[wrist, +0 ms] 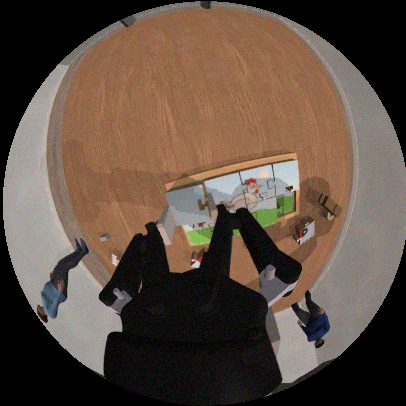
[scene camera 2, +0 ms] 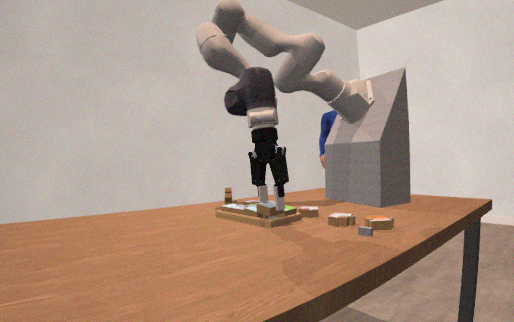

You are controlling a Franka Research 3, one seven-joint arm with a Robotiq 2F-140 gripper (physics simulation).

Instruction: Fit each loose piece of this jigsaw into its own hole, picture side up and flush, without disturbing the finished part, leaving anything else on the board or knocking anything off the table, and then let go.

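Observation:
My gripper is shut on a grey-blue jigsaw piece, with one finger pad on either side. The piece is picture side up over the near end of the jigsaw board. Its brown side stands above the rim in the scene view; whether it touches the board is unclear. The finished part shows a hen, hills and grass. A darker green recess shows at the board's right end in the wrist view. Loose pieces lie outside the board.
A brown piece stands on edge beyond the board's far end. A small grey block lies near the loose pieces. Another red-and-white piece is partly hidden by the gripper. The table edge runs along the right.

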